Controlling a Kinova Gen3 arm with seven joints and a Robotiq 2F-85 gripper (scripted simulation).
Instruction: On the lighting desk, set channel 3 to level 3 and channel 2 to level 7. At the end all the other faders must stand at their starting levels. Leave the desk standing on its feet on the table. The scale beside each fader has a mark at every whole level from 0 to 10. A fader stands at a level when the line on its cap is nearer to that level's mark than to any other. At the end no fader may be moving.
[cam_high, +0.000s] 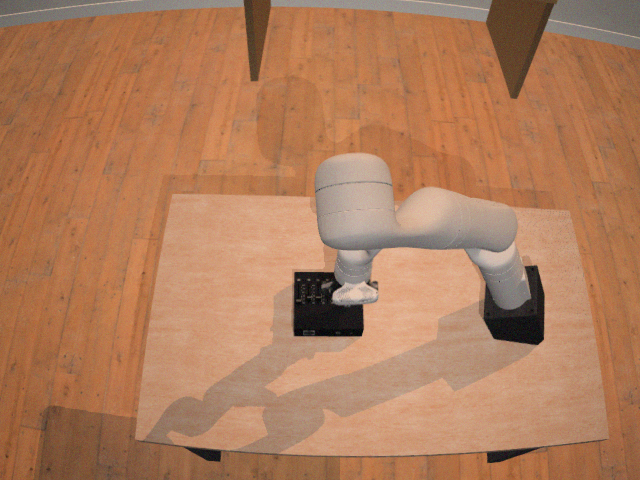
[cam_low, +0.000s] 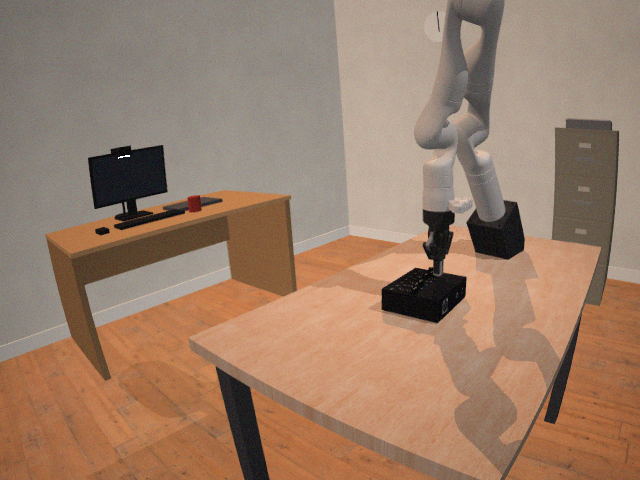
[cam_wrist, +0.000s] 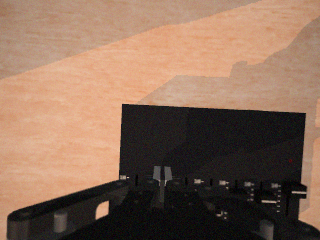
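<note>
Now: the channel 2 fader cap 20 mm to the right of my hand and 20 mm below it. Also, from my hand: channel 3 fader cap: 20 mm ahead, 20 mm to the right, 20 mm below.
</note>
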